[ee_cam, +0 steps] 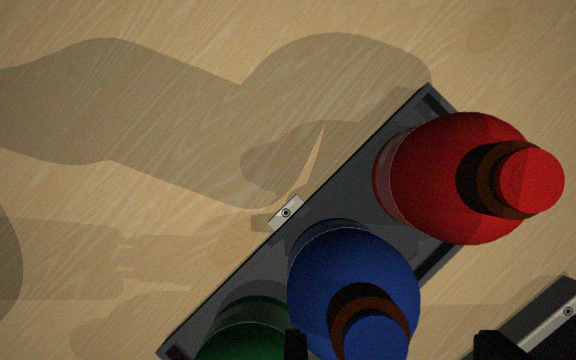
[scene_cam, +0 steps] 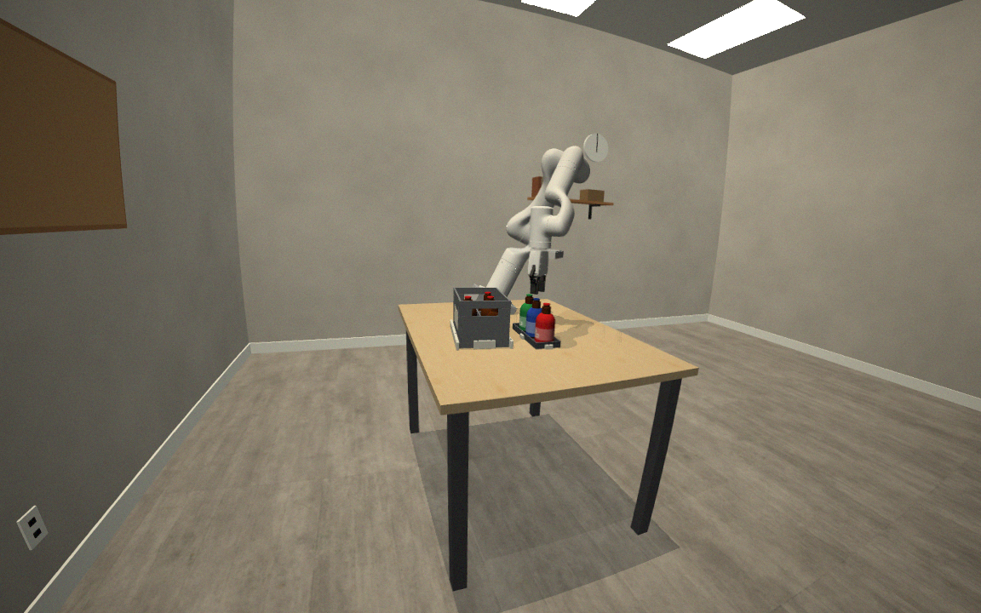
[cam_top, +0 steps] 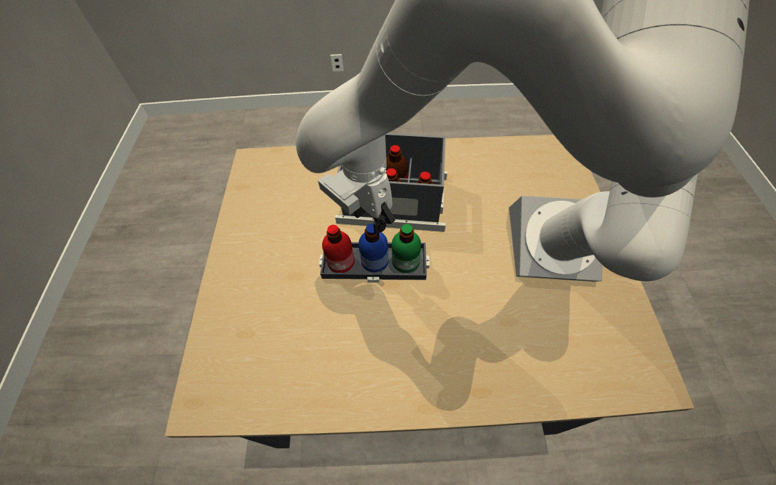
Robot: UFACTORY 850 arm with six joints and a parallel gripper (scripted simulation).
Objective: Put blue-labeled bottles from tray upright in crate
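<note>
Right now my hand is 120 mm above the blue-labeled bottle. The rest, counted from my hand: red bottle (120 mm below, 90 mm ahead, 10 mm to the left); green bottle (120 mm below, 80 mm behind); dark tray (190 mm below).
</note>
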